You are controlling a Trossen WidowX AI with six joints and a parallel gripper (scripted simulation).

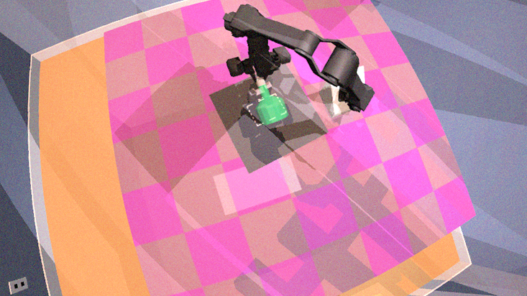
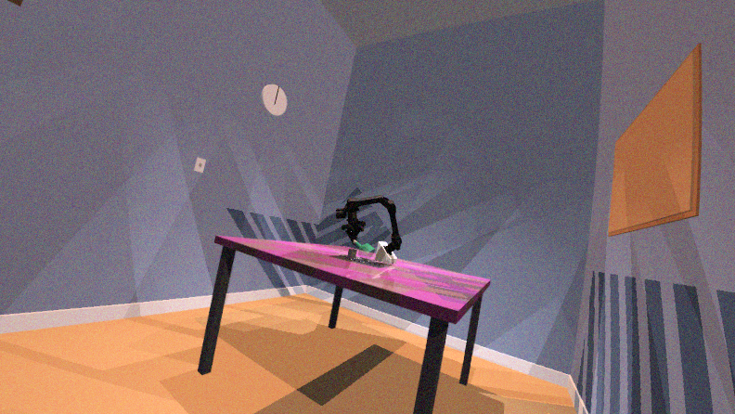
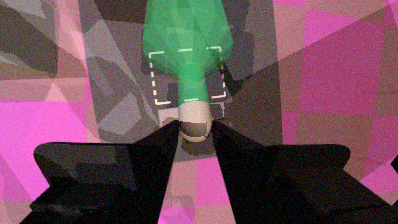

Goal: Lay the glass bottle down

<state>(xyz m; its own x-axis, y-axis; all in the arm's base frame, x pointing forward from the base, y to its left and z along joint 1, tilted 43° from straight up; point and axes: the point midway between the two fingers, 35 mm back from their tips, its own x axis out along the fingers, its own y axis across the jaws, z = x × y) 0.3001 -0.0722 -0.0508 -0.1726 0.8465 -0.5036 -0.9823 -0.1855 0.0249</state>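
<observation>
The glass bottle lies 5 cm to the left of my gripper tip, 2 cm below it and 1 cm behind it. From my gripper tip the other things lie so: dark grey mat: 10 cm below, 8 cm to the left, 2 cm behind.
</observation>
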